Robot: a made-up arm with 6 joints.
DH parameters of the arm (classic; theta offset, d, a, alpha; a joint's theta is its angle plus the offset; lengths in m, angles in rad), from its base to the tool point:
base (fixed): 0 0 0 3.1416
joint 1: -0.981 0 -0.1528 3.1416
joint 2: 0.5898 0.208 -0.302 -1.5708
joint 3: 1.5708 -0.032 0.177 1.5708
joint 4: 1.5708 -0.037 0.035 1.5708
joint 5: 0 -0.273 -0.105 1.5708
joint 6: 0 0.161 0.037 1.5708
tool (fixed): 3.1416 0.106 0 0
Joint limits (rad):
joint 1: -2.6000..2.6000
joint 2: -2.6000..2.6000
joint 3: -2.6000..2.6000
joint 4: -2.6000..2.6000
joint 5: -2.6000..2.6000
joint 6: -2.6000..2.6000
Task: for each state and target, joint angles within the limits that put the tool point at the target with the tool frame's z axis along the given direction. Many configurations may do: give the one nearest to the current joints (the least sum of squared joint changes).
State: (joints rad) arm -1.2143 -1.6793 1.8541 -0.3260 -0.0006 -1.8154
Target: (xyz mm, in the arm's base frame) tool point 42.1 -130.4 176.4 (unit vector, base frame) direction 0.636 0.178 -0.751
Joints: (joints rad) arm -1.4476 -1.9128 2.2616 -0.7576 -0.3113 -1.3070
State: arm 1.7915 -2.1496 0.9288 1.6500 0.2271 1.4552
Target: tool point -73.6 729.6 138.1 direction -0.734 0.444 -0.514
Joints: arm 1.3863 -2.5207 0.7471 2.1161 1.1449 0.5648
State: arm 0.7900 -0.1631 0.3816 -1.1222 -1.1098 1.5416
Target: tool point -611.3 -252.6 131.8 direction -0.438 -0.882 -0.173
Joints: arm 0.6927 -0.0356 0.3786 -1.8076 -0.9720 1.7041
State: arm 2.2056 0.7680 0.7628 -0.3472 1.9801 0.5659
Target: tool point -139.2 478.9 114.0 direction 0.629 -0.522 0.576
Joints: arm 2.3663 0.3830 0.3494 -0.7840 2.5053 1.1439
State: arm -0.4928 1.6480 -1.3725 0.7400 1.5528 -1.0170
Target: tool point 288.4 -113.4 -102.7 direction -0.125 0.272 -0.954
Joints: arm 0.0632 1.5458 -2.0764 0.5018 1.4958 -1.1414
